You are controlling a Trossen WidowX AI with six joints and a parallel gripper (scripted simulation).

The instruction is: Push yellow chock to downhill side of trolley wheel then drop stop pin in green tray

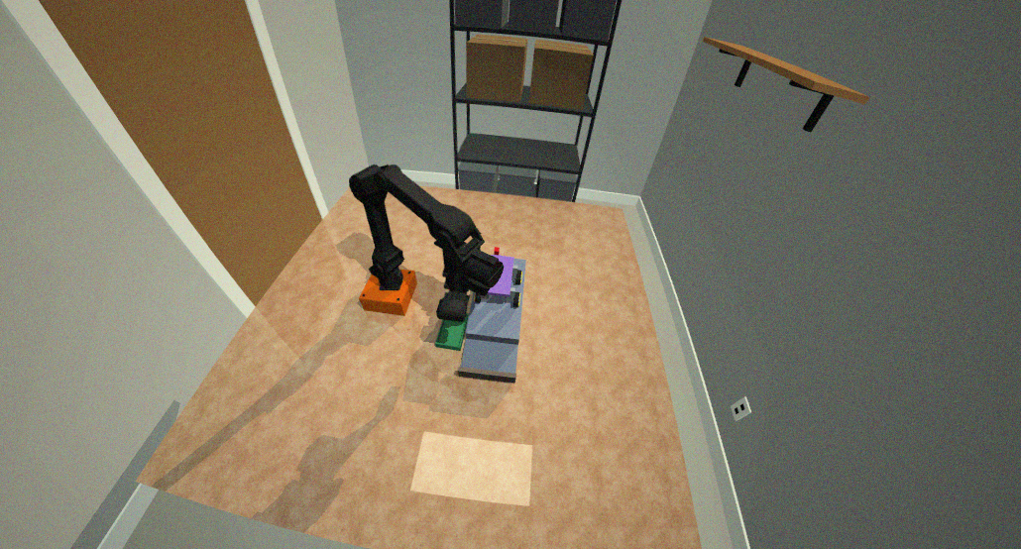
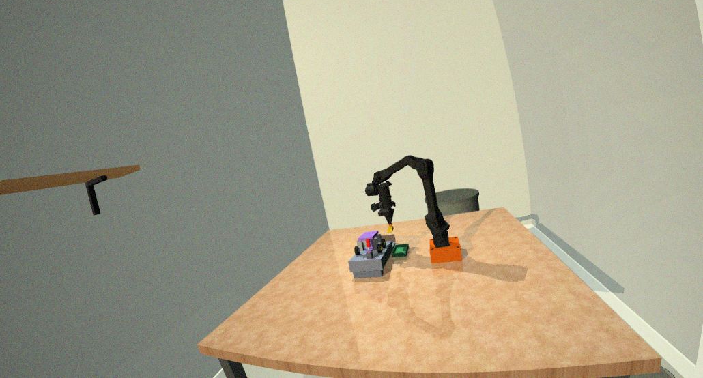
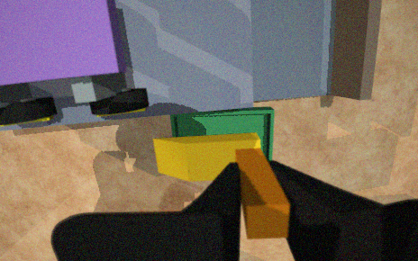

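Right now my gripper tip is 22 cm to the right of the red-headed stop pin, 10 cm short of it and 3 cm above it. The rest, counted from my gripper tip: yellow chock: 2 cm to the left, 1 cm below; then purple trolley: 12 cm to the left, 11 cm ahead, 4 cm below; then green tray: 16 cm below, 3 cm behind, 2 cm to the left.
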